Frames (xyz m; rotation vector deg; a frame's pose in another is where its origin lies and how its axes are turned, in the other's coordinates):
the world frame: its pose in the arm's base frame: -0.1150 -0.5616 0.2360 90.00 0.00 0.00
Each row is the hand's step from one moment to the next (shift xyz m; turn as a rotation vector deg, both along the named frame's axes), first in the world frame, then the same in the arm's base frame.
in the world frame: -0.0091 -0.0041 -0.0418 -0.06 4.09 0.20
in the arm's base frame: -0.0091 0.0418 -0.0041 -0.06 -0.20 4.09
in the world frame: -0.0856 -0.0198 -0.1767 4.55 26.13 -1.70
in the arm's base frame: -0.0856 0.1767 -0.0198 4.55 1.70 26.13
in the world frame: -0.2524 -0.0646 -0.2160 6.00 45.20 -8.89
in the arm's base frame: -0.2524 0.2160 -0.0646 6.00 8.89 45.20
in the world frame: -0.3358 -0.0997 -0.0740 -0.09 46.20 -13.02
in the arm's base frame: -0.3358 0.0740 -0.0997 -0.09 13.02 46.20
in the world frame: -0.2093 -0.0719 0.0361 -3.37 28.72 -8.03
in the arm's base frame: -0.2093 -0.0361 -0.0719 -3.37 8.03 28.72
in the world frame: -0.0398 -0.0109 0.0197 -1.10 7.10 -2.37
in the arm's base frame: -0.0398 -0.0197 -0.0109 -1.10 2.37 7.10
